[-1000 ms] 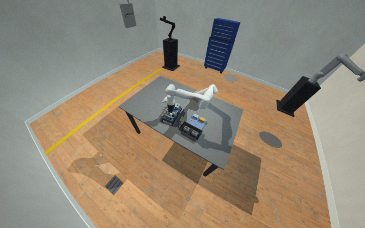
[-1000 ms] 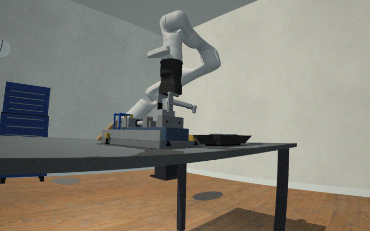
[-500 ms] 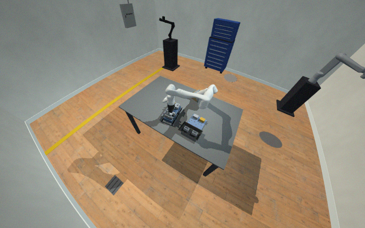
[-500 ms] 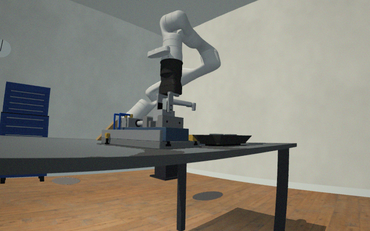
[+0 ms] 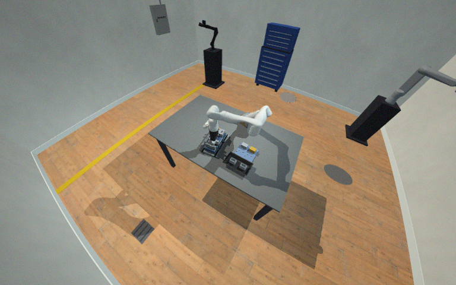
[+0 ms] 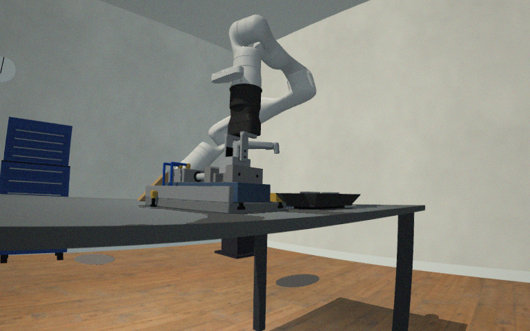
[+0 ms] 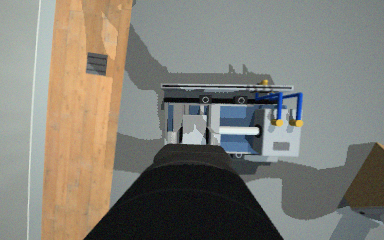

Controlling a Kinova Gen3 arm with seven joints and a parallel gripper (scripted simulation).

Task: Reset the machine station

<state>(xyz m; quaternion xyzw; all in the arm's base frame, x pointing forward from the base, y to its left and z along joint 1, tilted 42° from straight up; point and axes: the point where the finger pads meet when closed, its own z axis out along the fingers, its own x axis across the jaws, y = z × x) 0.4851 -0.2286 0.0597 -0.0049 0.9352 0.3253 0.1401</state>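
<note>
Right now my hand is 30 mm above the gray blank. From my hand the other things lie so: yellow brass blank (180 mm behind, 350 mm to the left, 100 mm below).
</note>
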